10 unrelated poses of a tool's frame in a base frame.
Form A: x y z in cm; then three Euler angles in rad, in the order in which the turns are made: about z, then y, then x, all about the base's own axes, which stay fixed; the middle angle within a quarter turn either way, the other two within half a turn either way.
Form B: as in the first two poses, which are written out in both.
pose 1, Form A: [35.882, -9.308, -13.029, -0.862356, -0.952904, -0.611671]
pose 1, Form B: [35.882, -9.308, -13.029, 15.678, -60.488, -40.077]
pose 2, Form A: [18.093, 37.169, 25.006, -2.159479, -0.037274, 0.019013]
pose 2, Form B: [18.093, 37.169, 25.006, 1.171, 2.092, -123.728]
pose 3, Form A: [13.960, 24.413, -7.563, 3.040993, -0.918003, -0.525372]
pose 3, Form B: [13.960, 24.413, -7.563, 39.291, 47.236, -152.881]
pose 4, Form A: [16.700, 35.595, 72.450, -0.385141, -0.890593, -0.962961]
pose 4, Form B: [16.700, 35.595, 72.450, -58.837, -46.043, 32.887]
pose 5, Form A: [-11.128, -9.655, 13.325, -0.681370, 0.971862, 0.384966]
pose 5, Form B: [-11.128, -9.655, 13.325, -20.029, 56.211, -38.060]
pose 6, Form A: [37.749, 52.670, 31.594, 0.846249, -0.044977, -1.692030]
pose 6, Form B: [37.749, 52.670, 31.594, -100.469, 48.323, -5.262]
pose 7, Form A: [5.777, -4.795, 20.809, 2.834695, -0.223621, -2.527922]
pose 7, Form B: [5.777, -4.795, 20.809, 142.862, 0.066, -158.363]
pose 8, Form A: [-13.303, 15.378, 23.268, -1.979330, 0.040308, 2.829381]
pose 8, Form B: [-13.303, 15.378, 23.268, -174.782, 17.285, 114.564]
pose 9, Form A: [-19.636, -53.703, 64.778, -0.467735, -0.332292, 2.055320]
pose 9, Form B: [-19.636, -53.703, 64.778, 121.400, 32.316, -3.232]
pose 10, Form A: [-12.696, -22.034, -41.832, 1.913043, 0.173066, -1.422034]
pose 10, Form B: [-12.696, -22.034, -41.832, 67.697, 67.374, 149.238]
